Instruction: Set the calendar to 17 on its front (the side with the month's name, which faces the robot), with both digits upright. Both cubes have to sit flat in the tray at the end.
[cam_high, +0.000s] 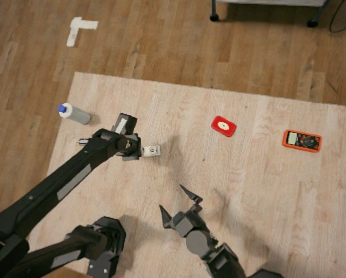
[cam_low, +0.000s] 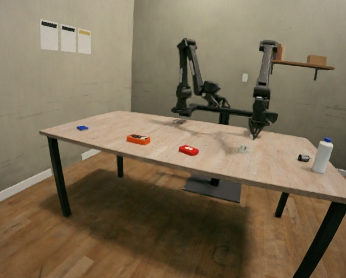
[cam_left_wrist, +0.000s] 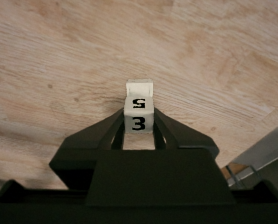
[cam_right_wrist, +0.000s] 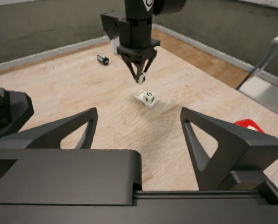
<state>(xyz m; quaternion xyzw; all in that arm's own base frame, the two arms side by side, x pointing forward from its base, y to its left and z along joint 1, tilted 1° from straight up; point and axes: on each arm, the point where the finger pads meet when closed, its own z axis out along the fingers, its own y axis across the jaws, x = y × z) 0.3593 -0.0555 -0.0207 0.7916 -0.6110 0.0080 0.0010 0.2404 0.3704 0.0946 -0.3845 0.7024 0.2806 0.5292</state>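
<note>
The white tray is 8 cm below my left hand, 3 cm to the right of it and 1 cm ahead of it. Round my left hand: blue item (109 cm to the right, 19 cm ahead, 8 cm below); red flat object (30 cm to the right, 17 cm ahead, 8 cm below).
</note>
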